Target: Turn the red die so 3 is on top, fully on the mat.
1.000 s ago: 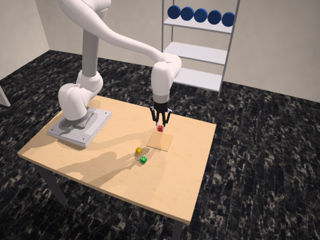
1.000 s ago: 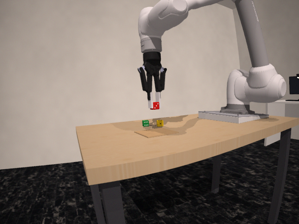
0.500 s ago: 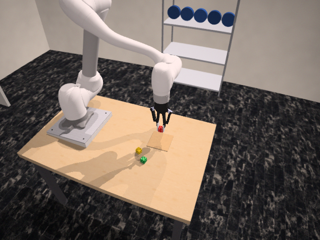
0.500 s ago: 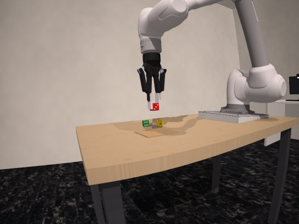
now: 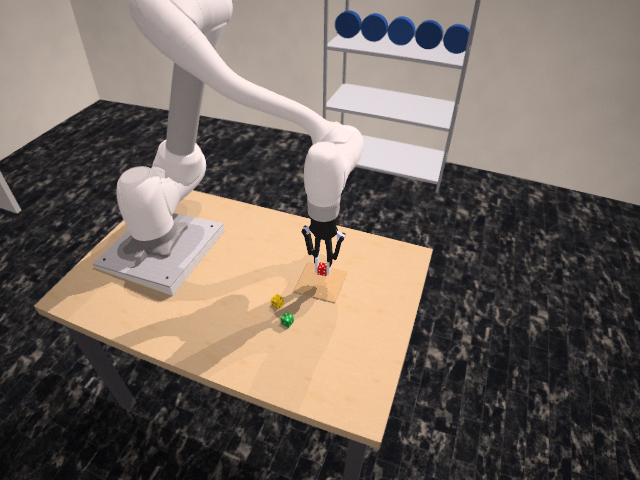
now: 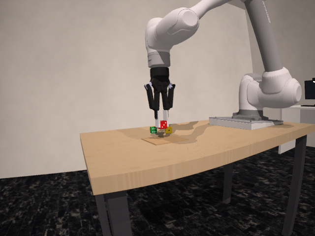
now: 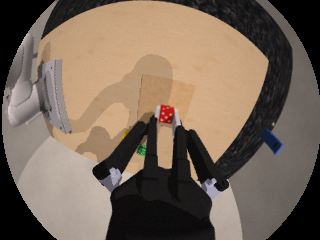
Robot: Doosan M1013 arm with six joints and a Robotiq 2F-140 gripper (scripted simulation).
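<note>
My hand is 1 cm past the mat and 8 cm above it. Also, from my hand: red die (2 cm below); then green die (8 cm behind, 18 cm to the right, 7 cm below); then yellow die (12 cm behind, 12 cm to the right, 7 cm below).
</note>
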